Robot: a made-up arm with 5 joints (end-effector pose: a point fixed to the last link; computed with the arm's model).
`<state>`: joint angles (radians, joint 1 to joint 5).
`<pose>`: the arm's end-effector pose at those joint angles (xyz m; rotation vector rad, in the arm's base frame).
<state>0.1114 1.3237 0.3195 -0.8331 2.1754</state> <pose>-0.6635 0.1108 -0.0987 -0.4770 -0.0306 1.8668</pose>
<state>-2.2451 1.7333 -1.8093 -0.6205 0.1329</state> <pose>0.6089 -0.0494 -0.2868 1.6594 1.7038 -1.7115</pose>
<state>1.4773 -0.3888 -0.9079 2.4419 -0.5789</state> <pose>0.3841 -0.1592 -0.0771 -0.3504 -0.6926 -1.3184</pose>
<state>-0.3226 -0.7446 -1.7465 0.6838 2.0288</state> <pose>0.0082 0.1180 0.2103 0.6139 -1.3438 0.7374</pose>
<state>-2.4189 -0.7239 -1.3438 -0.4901 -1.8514</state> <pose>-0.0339 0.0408 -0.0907 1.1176 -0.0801 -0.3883</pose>
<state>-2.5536 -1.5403 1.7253 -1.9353 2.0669</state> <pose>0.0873 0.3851 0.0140 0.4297 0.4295 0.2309</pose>
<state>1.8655 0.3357 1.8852 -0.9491 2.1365</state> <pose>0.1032 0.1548 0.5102 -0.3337 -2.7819 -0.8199</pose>
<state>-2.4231 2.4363 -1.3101 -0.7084 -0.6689</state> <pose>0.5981 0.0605 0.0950 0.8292 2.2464 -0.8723</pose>
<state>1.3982 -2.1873 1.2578 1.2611 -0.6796</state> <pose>-0.4338 0.1478 0.2008 0.4244 2.1122 0.6429</pose>
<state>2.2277 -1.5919 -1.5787 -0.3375 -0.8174</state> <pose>-0.1960 0.0574 -0.0140 0.8255 -1.2022 1.1766</pose>
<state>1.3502 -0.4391 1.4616 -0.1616 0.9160</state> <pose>-0.0425 -0.0113 0.3256 -0.3957 2.1589 1.7709</pose>
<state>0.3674 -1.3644 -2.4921 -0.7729 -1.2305</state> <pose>0.0990 -0.0415 0.0472 -1.4535 -2.0812 1.1777</pose>
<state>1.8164 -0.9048 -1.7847 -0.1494 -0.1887</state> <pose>0.1317 0.0169 -0.1348 0.4959 1.9919 -2.3411</pose>
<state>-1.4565 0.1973 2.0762 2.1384 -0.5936</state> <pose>0.0473 0.1739 0.0382 1.9539 2.0897 -0.7268</pose>
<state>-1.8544 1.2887 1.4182 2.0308 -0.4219</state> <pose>-0.0824 0.2706 -0.2752 1.0170 1.1273 0.4473</pose>
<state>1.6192 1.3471 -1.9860 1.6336 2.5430</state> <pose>0.2540 0.0048 0.4755 -0.4009 -1.2222 0.4418</pose>
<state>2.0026 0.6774 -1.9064 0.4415 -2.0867</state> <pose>0.2965 0.0449 0.2197 -0.1244 -1.5320 2.0621</pose>
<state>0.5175 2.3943 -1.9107 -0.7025 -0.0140</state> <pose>-0.6189 -0.0688 -0.1551 0.5567 -0.7743 1.9005</pose>
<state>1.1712 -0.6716 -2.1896 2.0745 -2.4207</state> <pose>-0.1215 -0.1523 -0.0694 0.1593 0.7696 1.6537</pose>
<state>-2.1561 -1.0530 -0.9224 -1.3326 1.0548</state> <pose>-0.3736 -0.0813 0.0079 0.4352 0.0264 1.9070</pose>
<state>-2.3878 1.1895 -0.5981 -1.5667 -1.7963</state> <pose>0.5194 -0.0615 -0.3119 1.1818 -1.7280 -0.7478</pose>
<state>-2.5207 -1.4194 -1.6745 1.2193 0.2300</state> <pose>-0.0738 -0.0446 0.4086 1.7949 -1.8723 -0.0346</pose>
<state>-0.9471 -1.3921 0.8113 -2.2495 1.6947</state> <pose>0.1616 0.3897 0.2354 1.3095 1.9950 -0.1344</pose>
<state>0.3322 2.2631 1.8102 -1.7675 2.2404</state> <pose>-0.3053 0.3504 -0.1172 0.0992 -0.4406 0.4574</pose>
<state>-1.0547 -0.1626 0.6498 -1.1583 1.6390</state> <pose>-0.4453 0.2433 -0.1129 -0.0447 0.4373 1.0572</pose>
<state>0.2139 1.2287 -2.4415 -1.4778 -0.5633</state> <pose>-0.5402 -0.1805 0.0186 0.6244 0.3731 1.7911</pose>
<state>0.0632 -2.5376 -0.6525 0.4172 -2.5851</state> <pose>-0.1880 0.0186 -0.2389 2.2593 -0.7033 1.4285</pose>
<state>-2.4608 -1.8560 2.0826 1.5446 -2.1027</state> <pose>0.3203 0.1205 0.3038 0.0089 -2.1885 -0.0363</pose>
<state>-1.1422 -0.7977 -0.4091 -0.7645 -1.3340</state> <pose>-0.1525 0.0685 0.0416 0.0200 0.5693 -1.0831</pose>
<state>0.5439 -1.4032 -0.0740 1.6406 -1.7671</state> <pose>0.0834 0.0057 -0.3230 -0.2856 0.2098 -1.8238</pose>
